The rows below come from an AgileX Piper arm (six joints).
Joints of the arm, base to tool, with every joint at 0 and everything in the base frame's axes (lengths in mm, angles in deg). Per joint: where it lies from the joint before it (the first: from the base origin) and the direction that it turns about. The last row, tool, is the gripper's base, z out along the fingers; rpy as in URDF.
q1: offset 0 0 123 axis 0 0 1
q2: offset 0 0 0 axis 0 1 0
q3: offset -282.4 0 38.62 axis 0 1 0
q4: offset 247.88 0 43.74 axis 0.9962 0 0.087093
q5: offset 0 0 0 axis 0 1 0
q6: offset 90.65 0 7.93 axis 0.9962 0 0.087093
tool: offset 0 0 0 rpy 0 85.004 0
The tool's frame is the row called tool.
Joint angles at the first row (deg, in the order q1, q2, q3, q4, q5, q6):
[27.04, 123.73, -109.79, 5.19, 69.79, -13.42]
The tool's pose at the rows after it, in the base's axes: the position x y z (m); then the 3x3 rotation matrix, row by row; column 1 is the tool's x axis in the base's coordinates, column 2 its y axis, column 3 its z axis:
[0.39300, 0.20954, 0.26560], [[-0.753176, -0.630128, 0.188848], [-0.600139, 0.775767, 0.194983], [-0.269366, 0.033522, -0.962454]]
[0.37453, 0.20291, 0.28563], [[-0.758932, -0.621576, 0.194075], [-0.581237, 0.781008, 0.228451], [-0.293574, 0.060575, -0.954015]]
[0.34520, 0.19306, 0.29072], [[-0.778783, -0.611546, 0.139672], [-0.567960, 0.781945, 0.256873], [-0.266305, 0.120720, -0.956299]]
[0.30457, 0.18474, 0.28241], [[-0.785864, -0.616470, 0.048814], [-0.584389, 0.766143, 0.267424], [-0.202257, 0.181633, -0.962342]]
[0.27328, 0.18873, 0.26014], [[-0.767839, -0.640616, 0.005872], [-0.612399, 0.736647, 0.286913], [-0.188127, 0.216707, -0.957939]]
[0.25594, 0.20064, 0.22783], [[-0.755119, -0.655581, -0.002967], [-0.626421, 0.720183, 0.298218], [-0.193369, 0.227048, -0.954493]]
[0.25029, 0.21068, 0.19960], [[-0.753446, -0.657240, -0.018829], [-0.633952, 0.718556, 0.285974], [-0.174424, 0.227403, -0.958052]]
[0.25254, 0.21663, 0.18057], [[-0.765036, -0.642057, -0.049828], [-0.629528, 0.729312, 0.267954], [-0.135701, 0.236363, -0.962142]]
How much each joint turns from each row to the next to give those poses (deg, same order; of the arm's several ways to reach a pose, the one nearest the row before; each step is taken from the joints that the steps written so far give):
[0.00, -4.85, 0.56, 0.16, 0.69, 0.51]
[0.00, -5.14, 4.03, 1.68, -0.06, 0.53]
[0.00, -6.28, 8.44, 3.07, 0.00, 0.10]
[1.08, -6.91, 11.59, 2.98, -0.28, -0.77]
[2.69, -3.87, 10.35, 2.51, -5.18, -1.55]
[3.30, 0.20, 7.46, 1.67, -8.05, -0.67]
[2.12, 2.72, 3.24, 0.66, -5.12, 0.06]
[0.56, 3.28, 0.13, 0.56, -1.33, 0.48]

